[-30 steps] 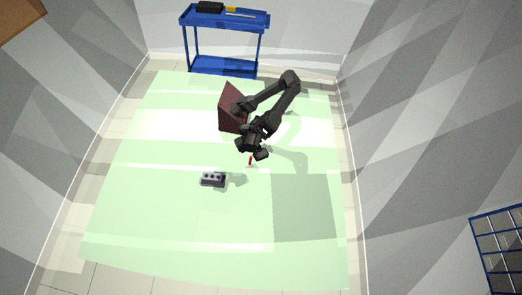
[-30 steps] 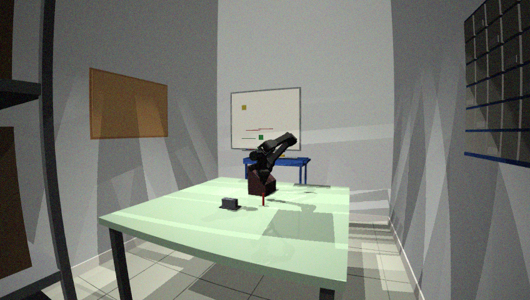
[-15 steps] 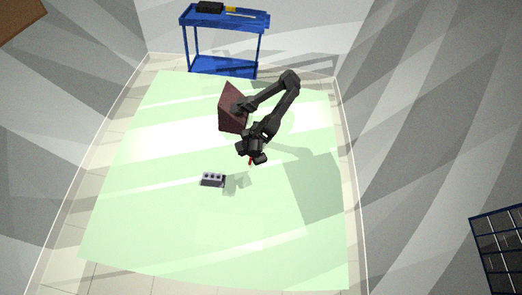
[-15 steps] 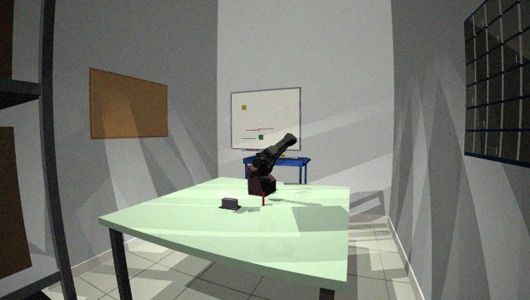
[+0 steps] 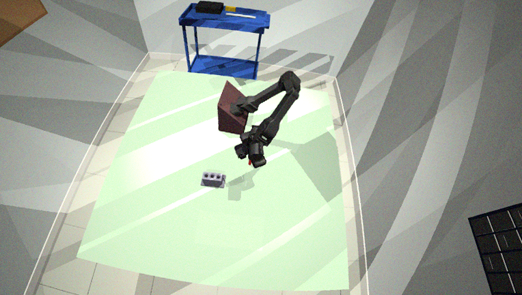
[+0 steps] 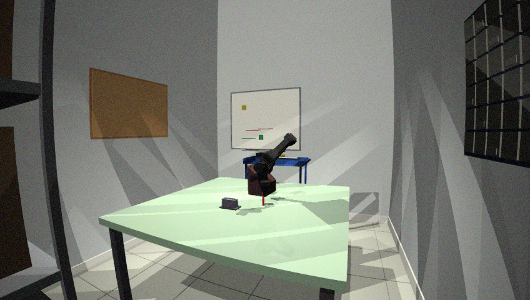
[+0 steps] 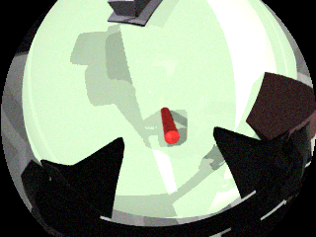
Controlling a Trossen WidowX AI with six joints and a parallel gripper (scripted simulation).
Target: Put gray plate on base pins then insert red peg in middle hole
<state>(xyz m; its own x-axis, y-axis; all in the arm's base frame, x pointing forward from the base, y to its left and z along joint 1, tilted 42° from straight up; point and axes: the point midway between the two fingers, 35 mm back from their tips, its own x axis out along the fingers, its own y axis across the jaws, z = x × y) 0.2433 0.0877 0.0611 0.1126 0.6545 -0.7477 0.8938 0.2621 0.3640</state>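
My gripper tip is now 4 cm above the red peg. The rest, counted from my gripper tip: base (18 cm to the right, 11 cm ahead, 7 cm below); then gray plate (18 cm to the right, 11 cm ahead, 3 cm below).
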